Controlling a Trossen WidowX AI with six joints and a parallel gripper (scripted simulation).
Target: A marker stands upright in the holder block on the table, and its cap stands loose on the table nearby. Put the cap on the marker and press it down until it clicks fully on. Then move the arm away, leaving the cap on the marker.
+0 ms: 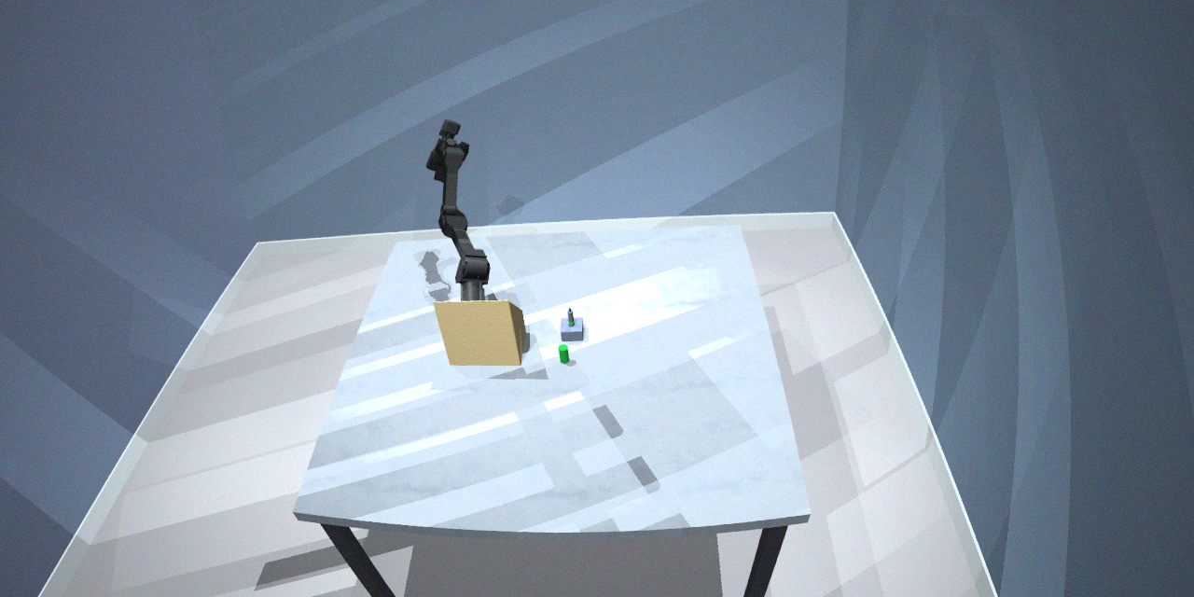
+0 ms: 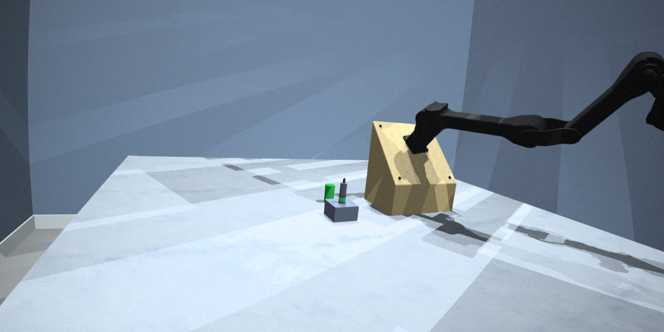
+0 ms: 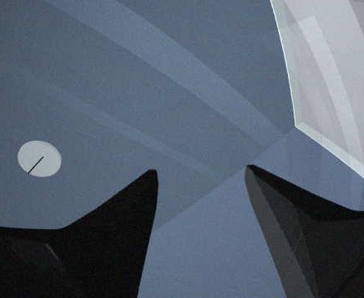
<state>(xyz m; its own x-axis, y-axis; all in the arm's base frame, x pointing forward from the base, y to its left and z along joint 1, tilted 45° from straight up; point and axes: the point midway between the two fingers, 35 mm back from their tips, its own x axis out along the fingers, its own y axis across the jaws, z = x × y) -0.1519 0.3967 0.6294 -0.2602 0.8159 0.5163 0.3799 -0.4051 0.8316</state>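
Now: the green cap 82 cm to the right of my gripper tip, 38 cm ahead of it and 34 cm below it. From my gripper tip the other things lie so: grey holder block (71 cm to the right, 41 cm ahead, 35 cm below).
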